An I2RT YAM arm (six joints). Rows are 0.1 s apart.
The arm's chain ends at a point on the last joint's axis. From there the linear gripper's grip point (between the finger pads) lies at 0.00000 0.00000 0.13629 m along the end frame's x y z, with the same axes.
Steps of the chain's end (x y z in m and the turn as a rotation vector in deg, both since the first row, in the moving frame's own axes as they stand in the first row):
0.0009 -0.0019 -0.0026 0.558 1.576 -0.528
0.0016 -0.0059 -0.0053 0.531 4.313 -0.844
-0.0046 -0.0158 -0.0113 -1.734 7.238 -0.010
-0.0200 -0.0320 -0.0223 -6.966 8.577 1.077
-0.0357 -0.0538 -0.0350 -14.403 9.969 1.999
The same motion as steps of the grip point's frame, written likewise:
0.0046 -0.0032 -0.0027 0.558 1.576 -0.528
0.0118 -0.0072 -0.0057 0.531 4.313 -0.844
0.0126 -0.0117 -0.0124 -1.734 7.238 -0.010
0.0001 -0.0153 -0.0248 -6.966 8.577 1.077
-0.0130 -0.0197 -0.0413 -14.403 9.969 1.999

